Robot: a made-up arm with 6 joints. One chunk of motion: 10 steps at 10 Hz.
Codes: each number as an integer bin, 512 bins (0 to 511) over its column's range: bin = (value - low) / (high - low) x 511, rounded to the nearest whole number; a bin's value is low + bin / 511 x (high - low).
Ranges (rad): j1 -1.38..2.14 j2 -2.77..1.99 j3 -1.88..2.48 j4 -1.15..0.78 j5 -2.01..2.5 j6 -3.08..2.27
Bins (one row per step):
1: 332 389 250 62 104 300
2: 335 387 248 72 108 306
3: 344 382 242 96 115 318
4: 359 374 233 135 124 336
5: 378 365 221 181 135 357
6: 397 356 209 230 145 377
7: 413 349 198 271 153 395
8: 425 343 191 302 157 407
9: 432 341 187 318 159 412
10: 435 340 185 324 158 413
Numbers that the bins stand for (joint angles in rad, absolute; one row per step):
1: 0.9070 0.8536 0.2531 -0.9158 -1.0921 0.0609
2: 0.9276 0.8349 0.2360 -0.8781 -1.0568 0.1237
3: 0.9896 0.7884 0.1848 -0.7874 -0.9950 0.2494
4: 1.0930 0.7138 0.1080 -0.6401 -0.9156 0.4378
5: 1.2238 0.6300 0.0056 -0.4664 -0.8185 0.6577
6: 1.3547 0.5462 -0.0968 -0.2813 -0.7303 0.8671
7: 1.4649 0.4810 -0.1906 -0.1265 -0.6596 1.0555
8: 1.5476 0.4251 -0.2503 -0.0094 -0.6243 1.1812
9: 1.5958 0.4064 -0.2845 0.0511 -0.6067 1.2335
10: 1.6165 0.3971 -0.3015 0.0737 -0.6155 1.2440

